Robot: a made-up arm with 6 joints. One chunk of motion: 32 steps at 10 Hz.
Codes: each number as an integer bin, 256 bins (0 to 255) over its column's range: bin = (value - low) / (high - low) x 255, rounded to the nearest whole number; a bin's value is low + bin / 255 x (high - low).
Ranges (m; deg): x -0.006..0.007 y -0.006..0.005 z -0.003..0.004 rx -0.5..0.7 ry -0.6..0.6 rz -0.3..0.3
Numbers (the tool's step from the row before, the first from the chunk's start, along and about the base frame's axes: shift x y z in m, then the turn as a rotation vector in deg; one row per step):
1: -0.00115 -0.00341 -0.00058 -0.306 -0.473 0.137
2: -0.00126 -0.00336 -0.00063 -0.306 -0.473 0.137
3: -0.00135 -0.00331 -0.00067 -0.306 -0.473 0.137
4: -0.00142 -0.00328 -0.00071 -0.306 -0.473 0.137
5: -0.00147 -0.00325 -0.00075 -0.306 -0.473 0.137
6: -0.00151 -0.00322 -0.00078 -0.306 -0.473 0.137
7: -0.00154 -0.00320 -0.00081 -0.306 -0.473 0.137
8: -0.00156 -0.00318 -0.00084 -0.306 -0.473 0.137
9: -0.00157 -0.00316 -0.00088 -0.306 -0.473 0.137
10: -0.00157 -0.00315 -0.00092 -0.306 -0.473 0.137
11: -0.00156 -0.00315 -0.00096 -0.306 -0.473 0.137
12: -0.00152 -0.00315 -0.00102 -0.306 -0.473 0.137
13: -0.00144 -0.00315 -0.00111 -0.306 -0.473 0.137
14: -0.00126 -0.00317 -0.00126 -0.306 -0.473 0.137
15: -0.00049 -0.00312 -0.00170 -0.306 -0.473 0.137
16: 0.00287 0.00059 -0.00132 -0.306 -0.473 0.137
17: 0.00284 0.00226 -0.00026 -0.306 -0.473 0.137
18: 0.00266 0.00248 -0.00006 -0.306 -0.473 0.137
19: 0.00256 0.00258 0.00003 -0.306 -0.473 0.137
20: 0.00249 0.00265 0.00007 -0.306 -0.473 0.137
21: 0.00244 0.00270 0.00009 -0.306 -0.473 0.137
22: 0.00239 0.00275 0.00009 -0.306 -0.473 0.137
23: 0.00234 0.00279 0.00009 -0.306 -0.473 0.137
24: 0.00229 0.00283 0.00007 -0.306 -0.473 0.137
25: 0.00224 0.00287 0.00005 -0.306 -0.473 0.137
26: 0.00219 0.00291 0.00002 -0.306 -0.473 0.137
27: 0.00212 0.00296 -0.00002 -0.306 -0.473 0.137
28: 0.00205 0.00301 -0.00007 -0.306 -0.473 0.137
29: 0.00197 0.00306 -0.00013 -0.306 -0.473 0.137
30: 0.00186 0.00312 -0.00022 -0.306 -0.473 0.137
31: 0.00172 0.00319 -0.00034 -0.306 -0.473 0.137
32: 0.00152 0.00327 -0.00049 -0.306 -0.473 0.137
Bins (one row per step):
1: 95 60 88 41 27 186
2: 93 61 86 41 27 186
3: 91 62 85 41 27 186
4: 90 63 83 41 27 186
5: 89 64 82 41 27 186
6: 88 64 81 41 27 186
7: 87 65 80 41 27 186
8: 87 65 79 41 27 186
9: 87 66 77 41 27 186
10: 87 66 76 41 27 186
11: 87 66 74 41 27 186
12: 88 66 72 41 27 186
13: 89 66 69 41 27 186
14: 93 66 63 41 27 186
15: 108 67 47 41 27 186
16: 174 153 61 41 27 186
17: 173 191 100 41 27 186
18: 170 197 107 41 27 186
19: 168 199 110 41 27 186
20: 167 201 112 41 27 186
21: 166 202 113 41 27 186
22: 165 203 113 41 27 186
23: 164 204 113 41 27 186
24: 163 205 112 41 27 186
25: 162 206 111 41 27 186
26: 161 207 110 41 27 186
27: 159 208 109 41 27 186
28: 158 209 107 41 27 186
29: 156 210 105 41 27 186
30: 154 211 101 41 27 186
31: 151 213 97 41 27 186
32: 148 215 91 41 27 186

